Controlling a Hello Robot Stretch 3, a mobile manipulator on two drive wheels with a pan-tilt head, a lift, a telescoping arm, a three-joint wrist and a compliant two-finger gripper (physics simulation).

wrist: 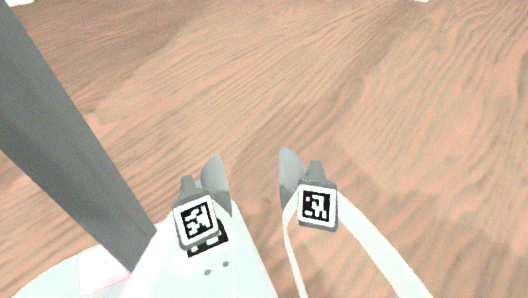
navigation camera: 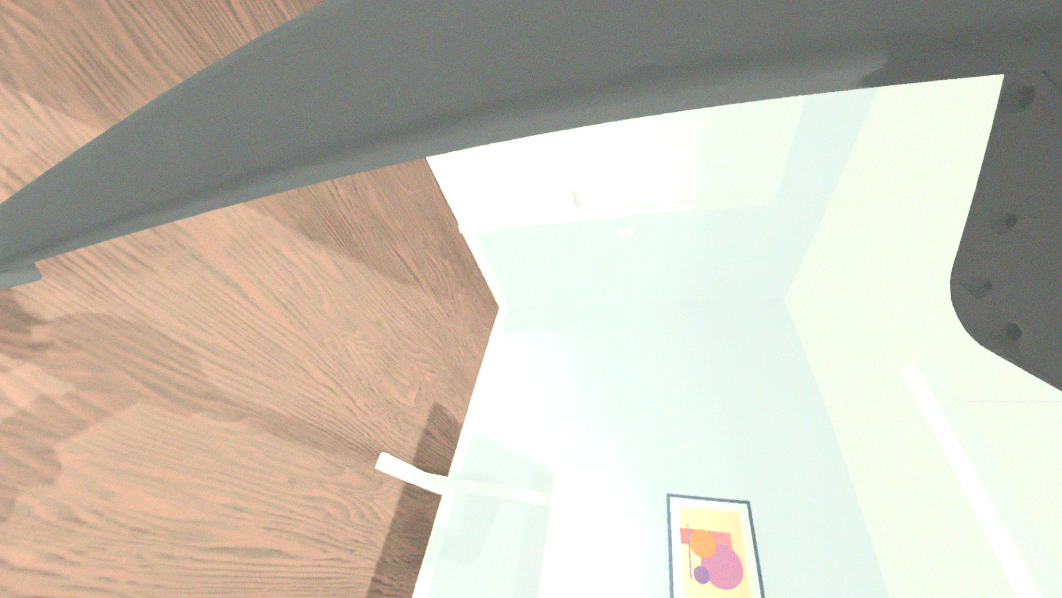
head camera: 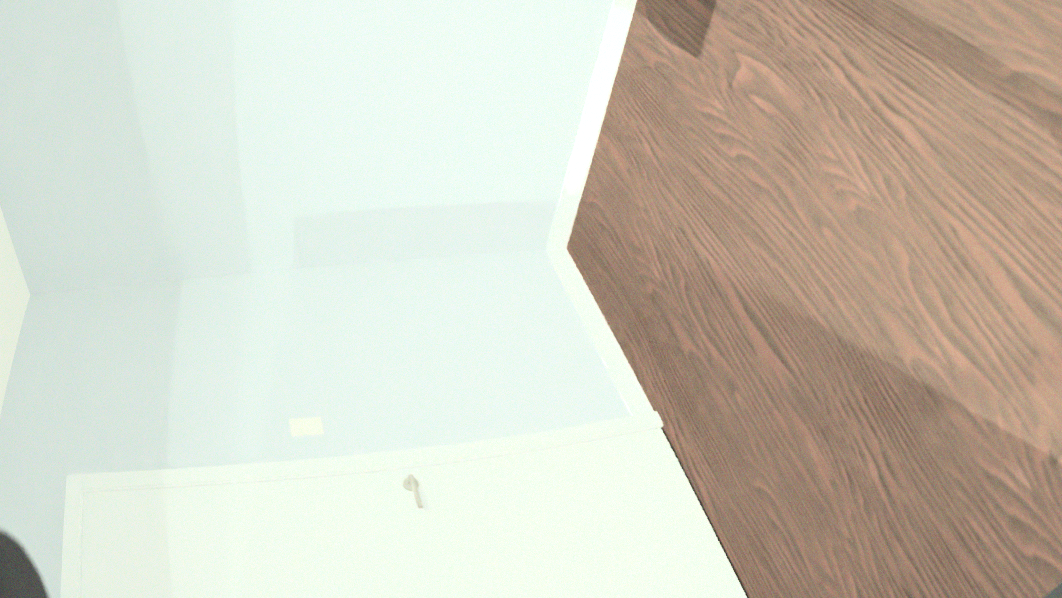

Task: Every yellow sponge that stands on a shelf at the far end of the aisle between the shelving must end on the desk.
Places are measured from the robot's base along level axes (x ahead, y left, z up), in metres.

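Pixels of known places: gripper, fingertip midpoint: [wrist: 252,173].
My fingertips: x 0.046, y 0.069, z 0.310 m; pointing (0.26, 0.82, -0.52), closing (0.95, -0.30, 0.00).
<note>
Behind a point stands the place of what it marks.
My gripper [wrist: 252,173] @(x 0.046, y 0.069, z 0.311 m) is open in the wrist view, with its two grey fingertips apart, wood floor showing between them and nothing held. A white table with a T-shaped foot [navigation camera: 408,473], possibly the desk, partly shows at the bottom of the navigation view; its top is washed out by glare. No yellow sponge, shelf or aisle shows in any of the three views. The gripper does not show in the head or navigation views.
A white door [head camera: 445,542] @(x -0.029, y 2.111, z 0.876 m) [navigation camera: 639,167] @(x -0.009, y 2.121, z 1.321 m) with a handle stands in a pale blue wall [head camera: 416,334] @(x 0.738, y 2.522, z 0.746 m). Wood floor [head camera: 854,260] @(x 0.405, y 1.126, z 0.001 m) [navigation camera: 297,356] @(x 0.469, y 0.763, z 0.000 m) runs alongside. A framed picture [navigation camera: 720,564] @(x 1.900, y 1.108, z 1.684 m) hangs on the wall. A grey robot part [navigation camera: 445,81] @(x -0.058, y 0.116, z 1.213 m) crosses the navigation view. The robot's grey mast [wrist: 60,130] @(x -0.052, y 0.116, z 0.351 m) stands left.
</note>
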